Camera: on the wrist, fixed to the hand. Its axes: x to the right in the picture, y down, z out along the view.
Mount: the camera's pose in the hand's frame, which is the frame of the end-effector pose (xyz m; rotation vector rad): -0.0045 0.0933 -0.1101 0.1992 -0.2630 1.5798
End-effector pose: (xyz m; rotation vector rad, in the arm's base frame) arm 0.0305 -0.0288 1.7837 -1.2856 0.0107 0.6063
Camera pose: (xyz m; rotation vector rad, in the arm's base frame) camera 0.0221 -0.1156 1.6686 -0.7769 0.9091 2.0352
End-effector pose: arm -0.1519 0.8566 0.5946 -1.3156 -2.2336 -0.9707
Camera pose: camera -0.0717 0.8050 0.7030 -2.3849 -0.7118 0.0488
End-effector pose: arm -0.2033 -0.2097 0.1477 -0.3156 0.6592 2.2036
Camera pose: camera -0.2701 -0.3244 0.0909 -0.6266 -0.7944 -2.3261
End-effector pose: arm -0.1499 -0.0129 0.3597 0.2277 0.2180 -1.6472
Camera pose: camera -0.0546 0.0137 0.2546 0.2250 -0.2985 -0.1069
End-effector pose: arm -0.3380 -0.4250 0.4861 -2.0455 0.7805 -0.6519
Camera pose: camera -0.4431 -0.5216 0.4644 -0.7881 1.6797 0.4264
